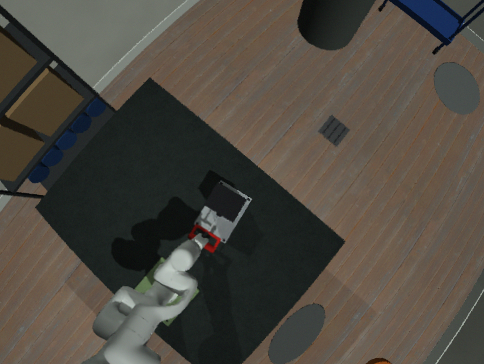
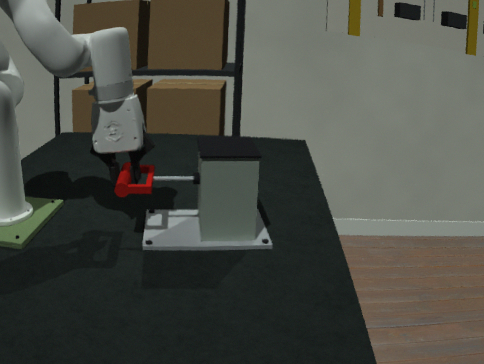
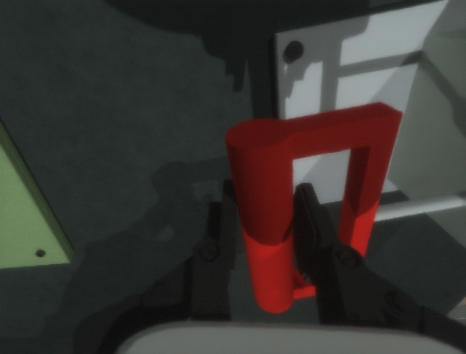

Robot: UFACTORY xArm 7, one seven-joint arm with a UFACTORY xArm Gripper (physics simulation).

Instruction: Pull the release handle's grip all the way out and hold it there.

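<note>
The red release handle's round grip [image 2: 122,185] [image 3: 264,200] is between the two black fingers of my gripper [image 2: 125,175] [image 3: 263,200]. One finger is inside the red frame [image 1: 217,243], the other on the outer side. The gripper is shut on the grip and points down. A long stretch of bare grey rod [image 2: 172,178] [image 3: 422,207] shows between the frame and the pale housing [image 2: 229,200] with its black top [image 1: 226,201]. The housing stands upright on a light base plate [image 1: 227,231] [image 2: 207,244] [image 3: 325,45]. The handle is above and beyond the plate's near edge.
The arm stands on a green mounting plate [image 1: 145,284] [image 2: 37,220] [image 3: 25,215], on the same dark table top [image 1: 280,240] [image 2: 225,320] as the housing. A shelf rack [image 2: 239,100] with cardboard boxes [image 2: 187,35] is behind. A dark cylinder [image 1: 332,25] stands on the floor.
</note>
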